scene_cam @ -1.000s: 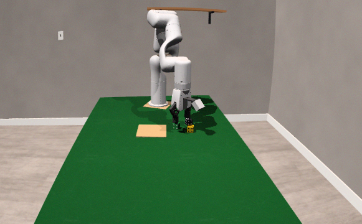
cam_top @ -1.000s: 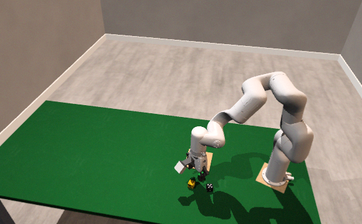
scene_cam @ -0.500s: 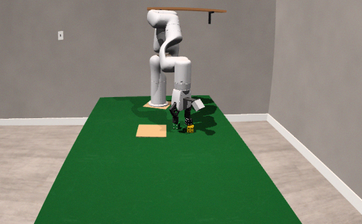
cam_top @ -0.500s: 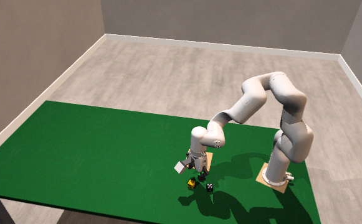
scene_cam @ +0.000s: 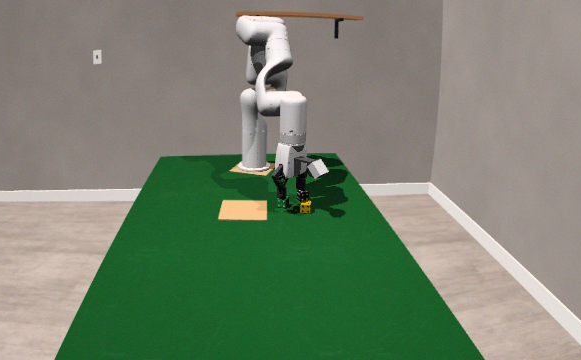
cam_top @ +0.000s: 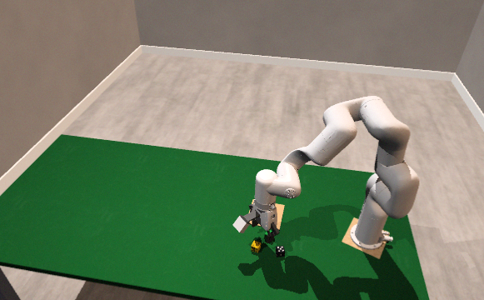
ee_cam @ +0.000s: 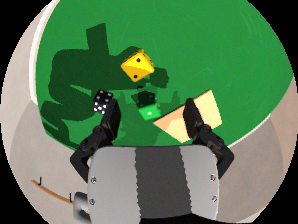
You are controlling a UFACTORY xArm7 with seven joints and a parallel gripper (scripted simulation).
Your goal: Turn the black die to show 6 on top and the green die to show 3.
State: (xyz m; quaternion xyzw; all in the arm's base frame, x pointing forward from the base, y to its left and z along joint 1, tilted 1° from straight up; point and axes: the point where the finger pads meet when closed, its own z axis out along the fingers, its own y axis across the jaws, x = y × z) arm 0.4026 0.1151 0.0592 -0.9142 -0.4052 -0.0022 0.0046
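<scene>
The green die lies 30 mm behind my hand, 20 mm to the right of it and 40 mm below it. Also, from my hand: tan mat: 10 mm ahead, 140 mm to the right, 60 mm below; then yellow die: 20 mm ahead, 40 mm to the left, 40 mm below; then black die: 80 mm behind, 40 mm to the left, 40 mm below.
</scene>
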